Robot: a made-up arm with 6 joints. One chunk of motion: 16 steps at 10 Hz.
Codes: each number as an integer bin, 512 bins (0 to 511) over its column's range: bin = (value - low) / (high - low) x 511, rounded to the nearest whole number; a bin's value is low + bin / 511 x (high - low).
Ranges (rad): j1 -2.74..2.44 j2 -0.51..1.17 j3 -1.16..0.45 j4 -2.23..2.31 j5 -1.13..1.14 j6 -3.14..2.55
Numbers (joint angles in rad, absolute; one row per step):
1: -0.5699 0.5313 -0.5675 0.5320 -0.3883 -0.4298
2: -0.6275 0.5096 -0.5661 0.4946 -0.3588 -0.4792
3: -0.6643 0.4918 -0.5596 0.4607 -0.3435 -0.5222
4: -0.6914 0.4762 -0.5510 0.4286 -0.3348 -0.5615
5: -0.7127 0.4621 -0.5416 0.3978 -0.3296 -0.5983
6: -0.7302 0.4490 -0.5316 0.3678 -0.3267 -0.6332
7: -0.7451 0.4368 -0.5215 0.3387 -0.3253 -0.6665
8: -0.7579 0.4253 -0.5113 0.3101 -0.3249 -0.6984
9: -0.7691 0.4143 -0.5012 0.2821 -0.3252 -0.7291
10: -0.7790 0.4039 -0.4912 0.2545 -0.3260 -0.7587
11: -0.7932 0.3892 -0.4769 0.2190 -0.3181 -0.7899
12: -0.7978 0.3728 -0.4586 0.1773 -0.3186 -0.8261
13: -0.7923 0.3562 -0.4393 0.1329 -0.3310 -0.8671
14: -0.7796 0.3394 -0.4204 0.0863 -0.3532 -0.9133
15: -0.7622 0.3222 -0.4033 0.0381 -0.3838 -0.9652
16: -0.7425 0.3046 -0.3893 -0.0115 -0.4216 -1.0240
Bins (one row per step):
1: 214 317 188 311 167 243
2: 208 310 188 307 174 239
3: 205 305 191 303 177 235
4: 202 300 193 299 179 232
5: 200 296 196 296 180 228
6: 198 292 199 292 181 225
7: 197 288 203 289 181 222
8: 196 284 206 286 181 219
9: 194 281 209 283 181 217
10: 193 278 212 280 181 214
11: 192 274 217 276 183 211
12: 192 269 223 271 183 208
13: 192 263 229 266 180 204
14: 193 258 235 261 175 200
15: 195 253 240 255 168 195
16: 197 248 245 250 159 190

